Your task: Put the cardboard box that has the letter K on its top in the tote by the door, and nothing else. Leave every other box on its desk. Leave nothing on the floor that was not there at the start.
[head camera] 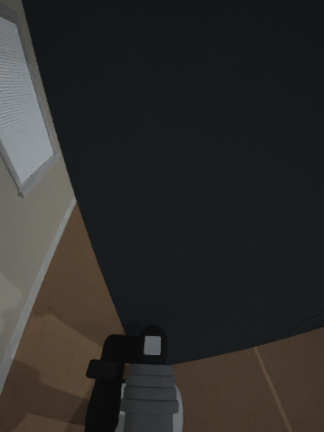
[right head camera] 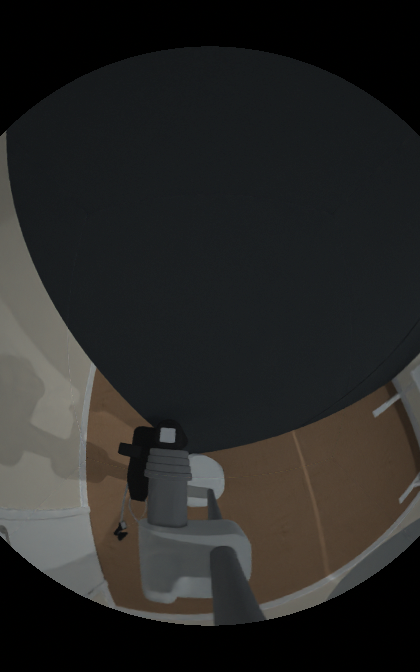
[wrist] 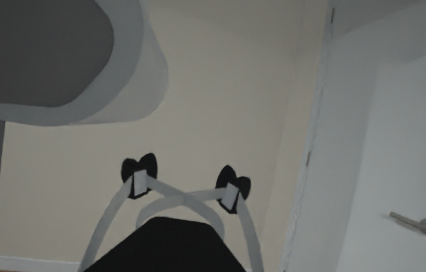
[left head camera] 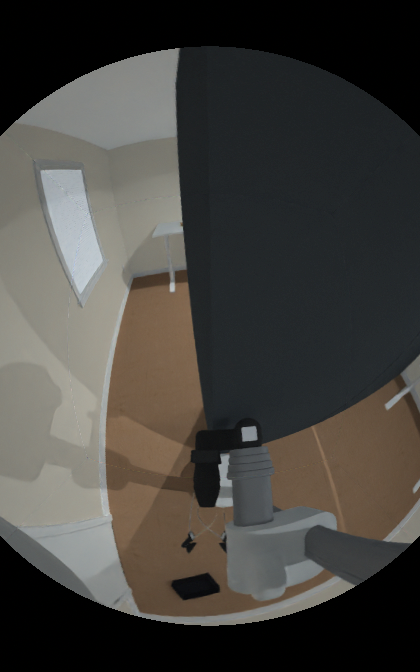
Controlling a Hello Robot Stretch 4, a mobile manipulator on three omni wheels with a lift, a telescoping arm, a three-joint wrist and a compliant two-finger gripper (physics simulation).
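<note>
My gripper is open and empty, its two black fingertips well apart in front of the bare wall in the wrist view. The black tote lies on the floor near the bottom of the left head view, beyond the gripper and near the white door. A white desk stands at the far wall in the left head view. A tiny brown sliver shows on it at the dark panel's edge, too small to identify. No box with a letter K can be made out.
A very large dark panel stands close in front of the head and hides much of the room. A wall with a window runs along the left. White leg parts show at the right.
</note>
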